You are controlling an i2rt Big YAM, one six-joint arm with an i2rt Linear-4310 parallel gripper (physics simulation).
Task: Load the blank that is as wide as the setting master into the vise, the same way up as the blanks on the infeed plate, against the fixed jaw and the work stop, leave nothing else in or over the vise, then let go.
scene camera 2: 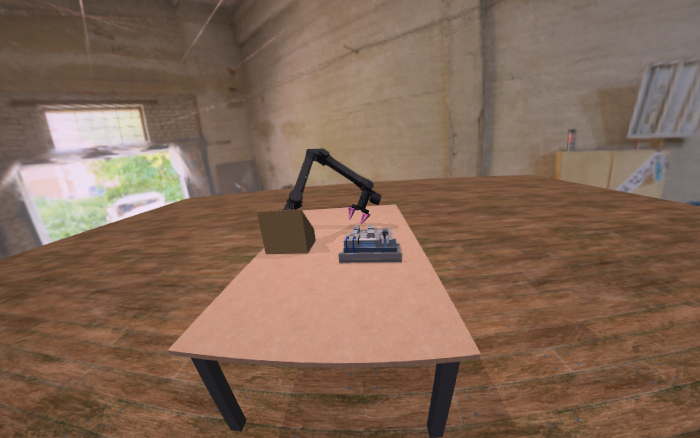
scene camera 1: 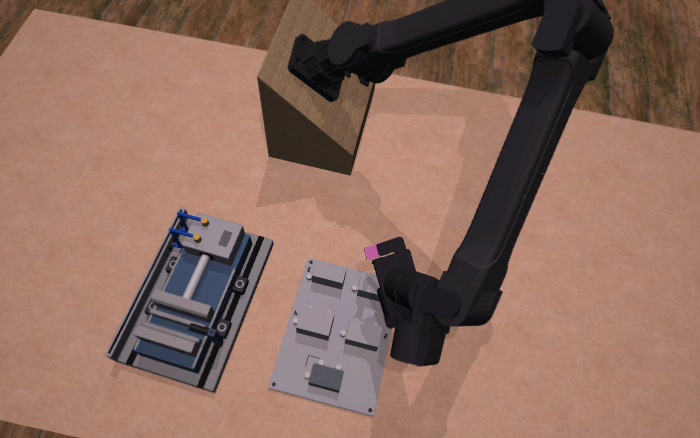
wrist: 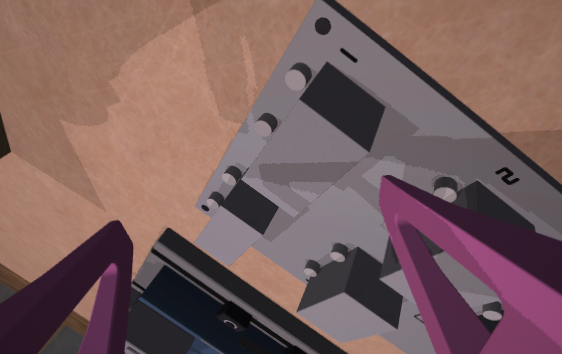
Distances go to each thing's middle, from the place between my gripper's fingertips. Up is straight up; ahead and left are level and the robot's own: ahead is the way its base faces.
I see the grey infeed plate (scene camera 1: 363,369) 90 mm ahead of my hand, 60 mm to the right of it and 70 mm below it. From my hand the other things lie so: blue vise bed (scene camera 1: 216,275) (80 mm ahead, 320 mm to the right, 40 mm below).
